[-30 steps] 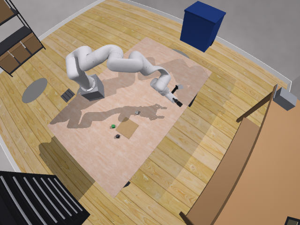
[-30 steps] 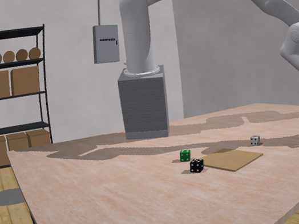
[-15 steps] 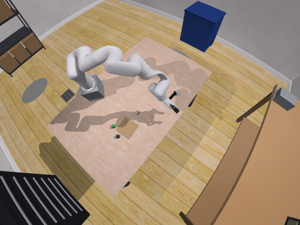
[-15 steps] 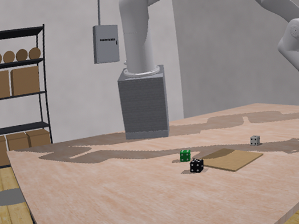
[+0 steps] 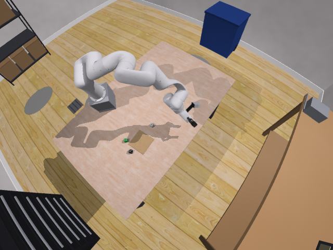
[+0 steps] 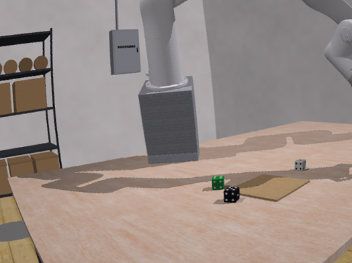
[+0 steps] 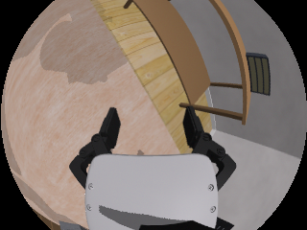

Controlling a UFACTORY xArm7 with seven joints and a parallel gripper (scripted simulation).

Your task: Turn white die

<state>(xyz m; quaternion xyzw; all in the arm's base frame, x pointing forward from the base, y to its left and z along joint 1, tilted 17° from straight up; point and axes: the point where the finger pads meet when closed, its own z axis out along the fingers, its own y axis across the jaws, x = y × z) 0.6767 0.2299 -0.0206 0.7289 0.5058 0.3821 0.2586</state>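
Right now the black die is 27 cm behind my hand, 40 cm to the right of it and 10 cm below it. From my hand the other things lie so: green die (35 cm behind, 36 cm to the right, 10 cm below); then brown mat (25 cm behind, 30 cm to the right, 11 cm below); then white die (26 cm behind, 15 cm to the right, 10 cm below).
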